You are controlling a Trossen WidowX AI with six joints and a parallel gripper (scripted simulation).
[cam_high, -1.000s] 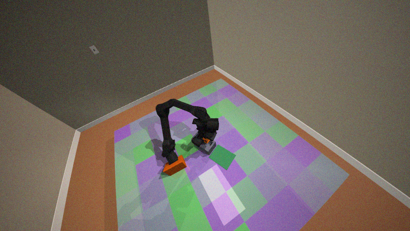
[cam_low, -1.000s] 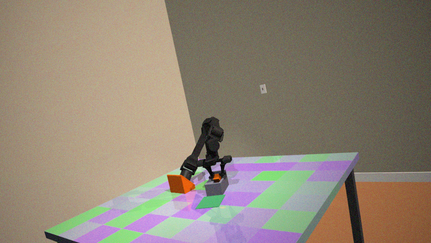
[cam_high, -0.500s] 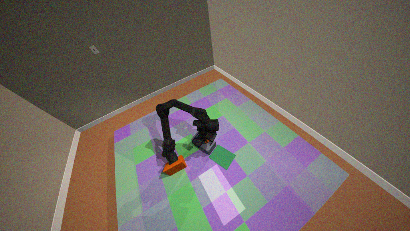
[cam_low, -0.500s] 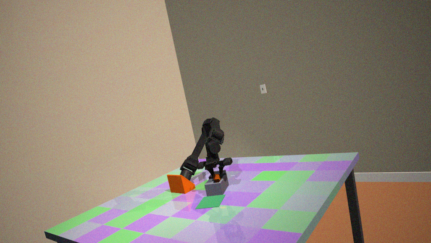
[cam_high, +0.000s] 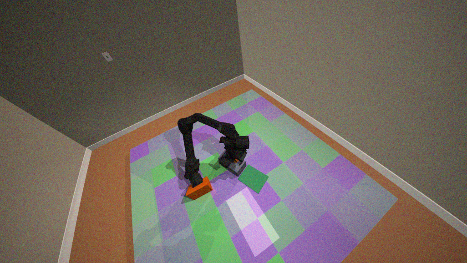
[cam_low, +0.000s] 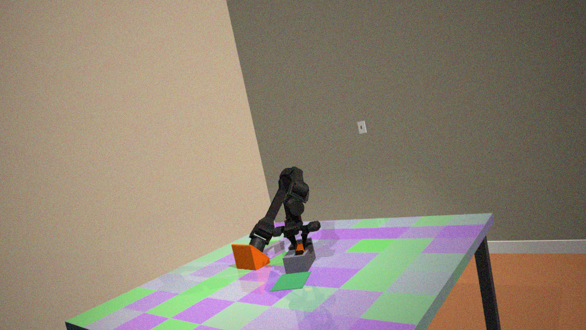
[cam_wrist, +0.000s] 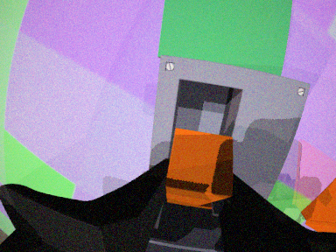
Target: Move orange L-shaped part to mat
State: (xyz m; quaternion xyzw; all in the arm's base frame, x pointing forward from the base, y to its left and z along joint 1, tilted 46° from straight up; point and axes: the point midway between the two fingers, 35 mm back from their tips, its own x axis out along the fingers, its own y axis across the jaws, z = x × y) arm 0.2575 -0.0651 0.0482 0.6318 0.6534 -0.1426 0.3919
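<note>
Right now my gripper tip is 20 mm past the tray, 10 mm to the right of it and 80 mm above it. Round my gripper tip: green mat 30 mm ahead, 140 mm to the right, 80 mm below; orange L-shaped part 30 mm behind, 30 mm to the left, 30 mm below.
</note>
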